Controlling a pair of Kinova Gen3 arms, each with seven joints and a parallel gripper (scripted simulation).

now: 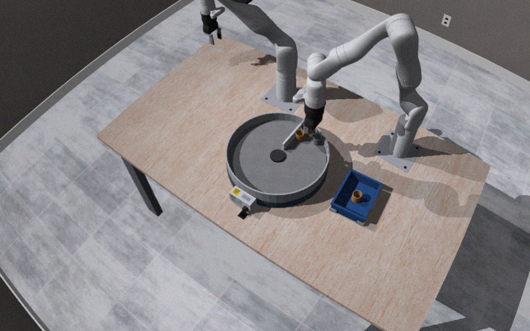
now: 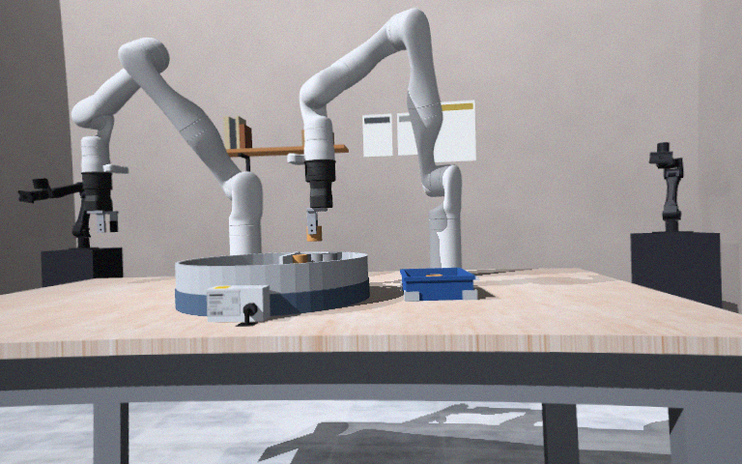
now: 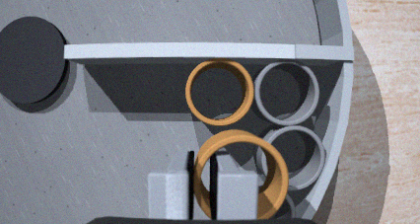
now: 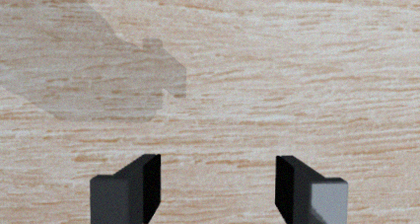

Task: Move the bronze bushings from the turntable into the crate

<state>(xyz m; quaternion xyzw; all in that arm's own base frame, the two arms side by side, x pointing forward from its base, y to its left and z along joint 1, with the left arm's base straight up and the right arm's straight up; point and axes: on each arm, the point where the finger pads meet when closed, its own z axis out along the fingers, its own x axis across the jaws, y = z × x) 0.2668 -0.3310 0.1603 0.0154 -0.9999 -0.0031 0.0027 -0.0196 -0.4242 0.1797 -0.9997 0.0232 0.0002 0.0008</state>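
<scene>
The blue crate is 29 cm to the left of my left hand, 14 cm below it and 9 cm ahead of it. Also, from my left hand: turntable 12 cm ahead, 11 cm below, 6 cm to the right.
</scene>
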